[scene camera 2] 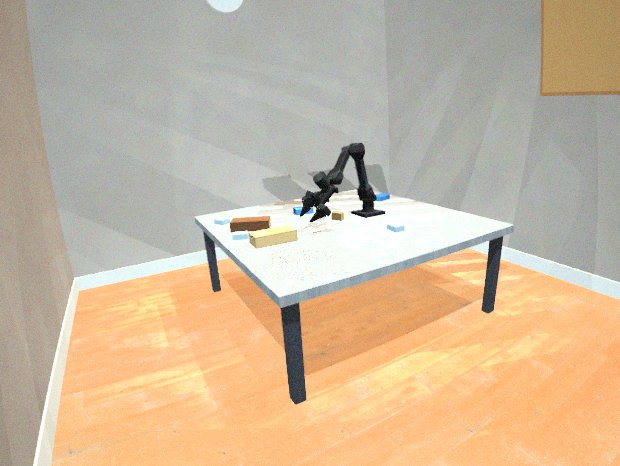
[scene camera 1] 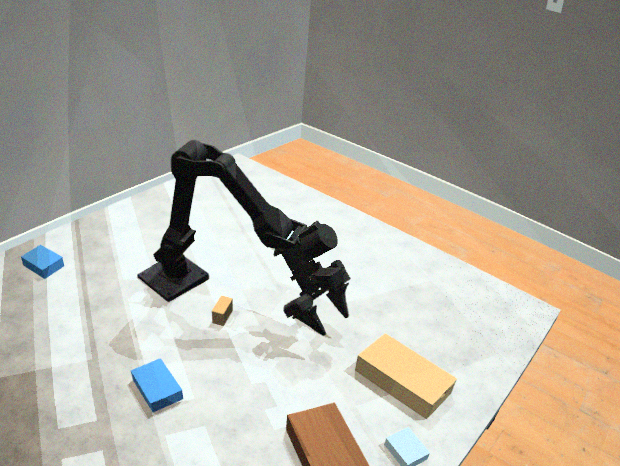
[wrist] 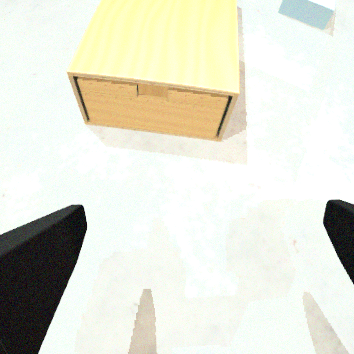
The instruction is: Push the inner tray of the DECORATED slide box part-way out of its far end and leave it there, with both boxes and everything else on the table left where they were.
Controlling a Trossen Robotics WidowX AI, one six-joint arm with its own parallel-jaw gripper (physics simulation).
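Seen in the pictures: gripper, fingertip midpoint: (scene camera 2: 305,219) (scene camera 1: 336,326) (wrist: 205,214); arm's base at its link origin: (scene camera 2: 368,211) (scene camera 1: 174,272).
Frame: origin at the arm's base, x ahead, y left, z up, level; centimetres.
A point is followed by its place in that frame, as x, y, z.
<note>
A pale yellow wood box (scene camera 1: 405,370) @[65.2, 1.3, 3.4] (scene camera 2: 273,236) @[67.5, 7.0, 2.4] (wrist: 160,45) @[58.4, 3.8, 3.4] lies flat on the table. Its near end shows in the wrist view, with the inner tray's end face (wrist: 155,115) @[55.3, 4.2, 0.4] inside the sleeve and a small notch at the top edge. A dark brown wood box (scene camera 1: 325,435) @[59.5, -22.9, 3.5] (scene camera 2: 250,223) @[64.3, -20.3, 2.6] lies beside it, apart from it, cut off in scene camera 1. I cannot tell for sure which box is the decorated one. My gripper (scene camera 1: 335,325) @[46.8, 2.9, 5.3] (scene camera 2: 306,218) @[46.8, 2.9, 5.3] (wrist: 205,214) @[46.8, 2.9, 5.3] is open and empty, above the table on the arm-base side of the pale box, short of its near end and not touching it.
A blue block (scene camera 1: 156,384) @[24.3, -31.7, 1.5] (scene camera 2: 302,210) and another blue block (scene camera 1: 42,260) @[-31.5, -21.4, 1.5] (scene camera 2: 381,196) @[-30.3, -17.3, 1.4] lie on the table (scene camera 2: 400,258) @[41.7, 57.2, -1.6]. A small wooden block (scene camera 1: 222,310) @[21.2, -5.8, 2.4] (scene camera 2: 337,215) @[21.0, -2.9, 1.1] stands near the arm's base. A light blue block (scene camera 1: 406,445) @[73.3, -14.6, 0.9] (scene camera 2: 239,236) @[75.1, -12.1, 0.0] (wrist: 307,14) @[70.2, -13.0, -0.6] lies near both boxes.
</note>
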